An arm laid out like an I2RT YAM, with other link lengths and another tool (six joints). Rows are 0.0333 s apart.
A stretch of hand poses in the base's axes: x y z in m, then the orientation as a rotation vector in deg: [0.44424 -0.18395 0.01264 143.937 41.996 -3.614]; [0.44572 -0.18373 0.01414 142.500 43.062 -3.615]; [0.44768 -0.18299 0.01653 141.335 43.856 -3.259]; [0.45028 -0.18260 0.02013 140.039 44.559 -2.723]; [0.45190 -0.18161 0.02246 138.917 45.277 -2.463]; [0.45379 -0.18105 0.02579 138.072 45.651 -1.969]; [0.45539 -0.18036 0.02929 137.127 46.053 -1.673]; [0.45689 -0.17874 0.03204 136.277 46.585 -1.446]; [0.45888 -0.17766 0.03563 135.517 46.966 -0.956]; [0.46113 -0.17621 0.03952 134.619 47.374 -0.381]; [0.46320 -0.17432 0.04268 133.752 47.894 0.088]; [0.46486 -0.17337 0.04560 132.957 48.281 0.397]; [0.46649 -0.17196 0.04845 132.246 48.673 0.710]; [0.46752 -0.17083 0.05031 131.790 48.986 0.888]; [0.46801 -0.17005 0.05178 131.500 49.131 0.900]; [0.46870 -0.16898 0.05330 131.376 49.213 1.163]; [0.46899 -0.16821 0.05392 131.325 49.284 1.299]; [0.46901 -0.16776 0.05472 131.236 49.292 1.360]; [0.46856 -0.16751 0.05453 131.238 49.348 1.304]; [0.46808 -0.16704 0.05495 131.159 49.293 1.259]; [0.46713 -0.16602 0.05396 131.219 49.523 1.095]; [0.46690 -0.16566 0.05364 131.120 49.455 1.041]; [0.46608 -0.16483 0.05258 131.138 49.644 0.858]
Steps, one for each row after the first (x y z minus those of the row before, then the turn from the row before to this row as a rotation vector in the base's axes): [0.00148 0.00022 0.00150 -1.090 -0.013 1.041]; [0.00196 0.00074 0.00239 -0.826 -0.272 0.875]; [0.00260 0.00039 0.00360 -0.927 -0.446 0.887]; [0.00162 0.00099 0.00233 -0.812 -0.213 0.805]; [0.00189 0.00056 0.00333 -0.585 -0.414 0.562]; [0.00160 0.00069 0.00350 -0.710 -0.291 0.563]; [0.00150 0.00162 0.00275 -0.604 -0.182 0.617]; [0.00199 0.00108 0.00359 -0.495 -0.388 0.557]; [0.00225 0.00145 0.00389 -0.591 -0.469 0.632]; [0.00207 0.00189 0.00316 -0.557 -0.353 0.678]; [0.00166 0.00095 0.00292 -0.558 -0.271 0.534]; [0.00163 0.00141 0.00285 -0.477 -0.251 0.520]; [0.00103 0.00113 0.00186 -0.296 -0.124 0.371]; [0.00049 0.00078 0.00147 -0.226 -0.029 0.173]; [0.00069 0.00107 0.00152 -0.025 -0.179 0.155]; [0.00029 0.00077 0.00062 0.006 -0.079 0.096]; [0.00002 0.00045 0.00080 -0.063 -0.061 0.043]; [-0.00045 0.00025 -0.00019 0.000 0.058 0.023]; [-0.00048 0.00047 0.00042 -0.097 -0.009 -0.030]; [-0.00095 0.00102 -0.00099 0.066 0.207 0.098]; [-0.00023 0.00036 -0.00032 -0.120 -0.012 -0.036]; [-0.00082 0.00083 -0.00106 0.014 0.195 0.076]
